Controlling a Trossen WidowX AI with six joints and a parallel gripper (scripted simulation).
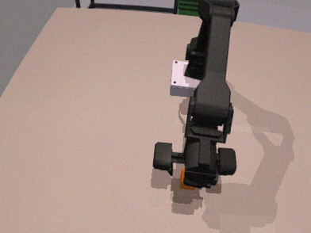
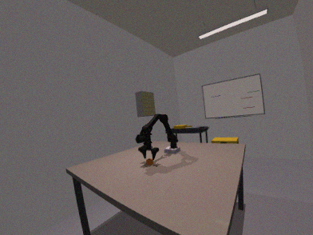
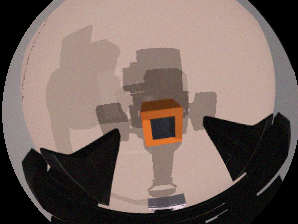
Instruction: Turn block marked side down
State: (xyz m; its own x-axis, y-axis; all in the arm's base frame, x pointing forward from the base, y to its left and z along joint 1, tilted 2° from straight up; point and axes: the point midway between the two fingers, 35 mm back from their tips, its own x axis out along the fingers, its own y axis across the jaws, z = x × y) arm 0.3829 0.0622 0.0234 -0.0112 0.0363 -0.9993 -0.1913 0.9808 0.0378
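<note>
The block lies 10 mm below my gripper tip.
</note>
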